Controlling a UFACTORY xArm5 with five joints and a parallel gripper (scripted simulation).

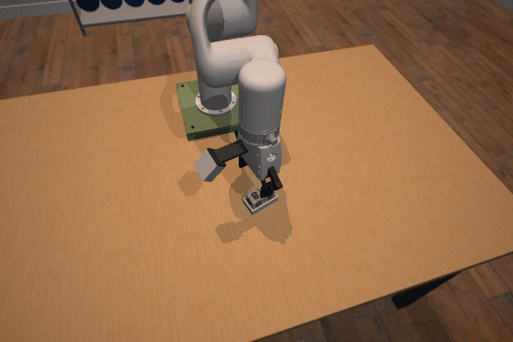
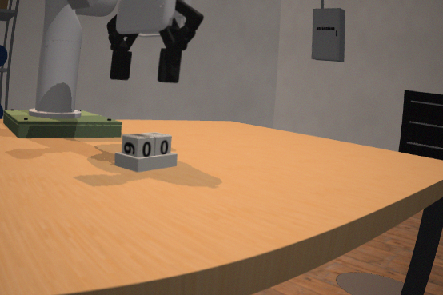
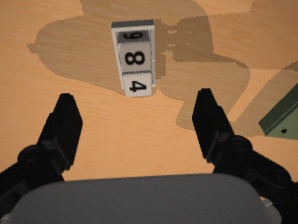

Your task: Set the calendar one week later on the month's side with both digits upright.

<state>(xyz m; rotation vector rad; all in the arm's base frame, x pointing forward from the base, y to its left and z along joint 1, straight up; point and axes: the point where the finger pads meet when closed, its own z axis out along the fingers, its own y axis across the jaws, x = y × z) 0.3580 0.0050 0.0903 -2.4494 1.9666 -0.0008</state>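
My hand is 90 mm above the digit cube. The rest, counted from my hand: tray (110 mm below, 20 mm to the left).
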